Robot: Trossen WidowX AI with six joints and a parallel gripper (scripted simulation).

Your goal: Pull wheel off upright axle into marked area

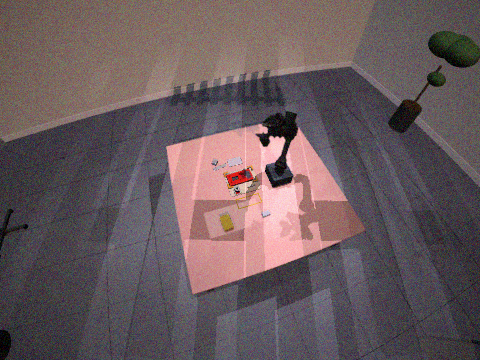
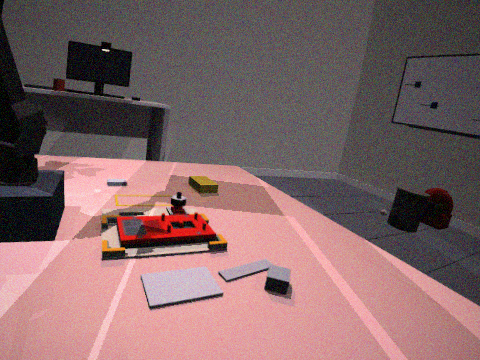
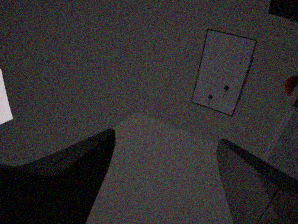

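Right now the black wheel is 9 cm ahead of my gripper tip, 11 cm to the right of it and 69 cm below it. From my gripper tip the other things lie so: yellow block 23 cm ahead, 12 cm to the left, 71 cm below; then grey block 20 cm ahead, 44 cm to the right, 71 cm below; then pale sheet 3 cm ahead, 41 cm to the right, 73 cm below.
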